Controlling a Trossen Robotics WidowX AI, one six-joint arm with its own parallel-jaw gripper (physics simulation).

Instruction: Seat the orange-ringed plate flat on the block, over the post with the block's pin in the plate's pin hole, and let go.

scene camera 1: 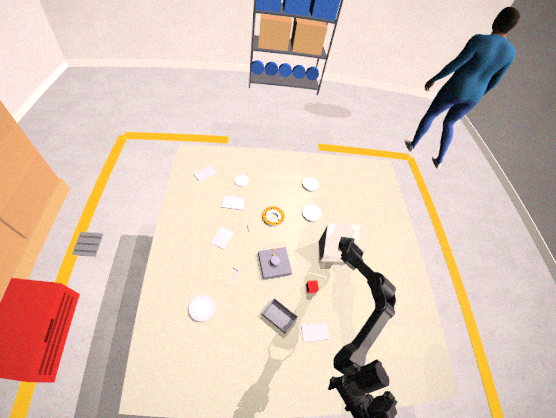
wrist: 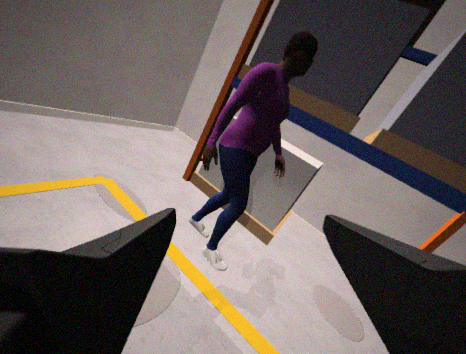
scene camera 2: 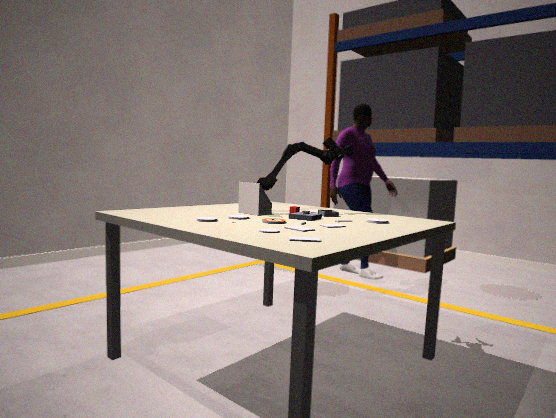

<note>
The gripper (wrist: 250, 218) is open, with nothing in its grasp. Also in view: a grey block (scene camera 1: 279, 265).
</note>
